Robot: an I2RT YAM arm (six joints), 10 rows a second.
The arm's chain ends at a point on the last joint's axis. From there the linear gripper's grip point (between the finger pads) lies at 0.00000 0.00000 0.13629 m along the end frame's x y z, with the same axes.
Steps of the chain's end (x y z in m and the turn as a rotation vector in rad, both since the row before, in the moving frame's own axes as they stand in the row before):
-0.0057, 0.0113, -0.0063, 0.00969, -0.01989, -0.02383
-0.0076, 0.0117, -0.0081, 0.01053, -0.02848, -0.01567
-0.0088, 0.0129, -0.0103, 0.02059, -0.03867, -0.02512
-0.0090, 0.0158, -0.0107, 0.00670, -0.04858, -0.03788
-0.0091, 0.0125, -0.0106, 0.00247, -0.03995, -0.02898
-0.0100, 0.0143, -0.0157, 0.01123, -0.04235, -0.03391
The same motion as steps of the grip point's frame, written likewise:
-0.0084, 0.0100, -0.0063, 0.00969, -0.01989, -0.02383
-0.0115, 0.0103, -0.0082, 0.01053, -0.02848, -0.01567
-0.0141, 0.0102, -0.0104, 0.02059, -0.03867, -0.02512
-0.0156, 0.0150, -0.0109, 0.00670, -0.04858, -0.03788
-0.0145, 0.0122, -0.0107, 0.00247, -0.03995, -0.02898
-0.0158, 0.0129, -0.0158, 0.01123, -0.04235, -0.03391

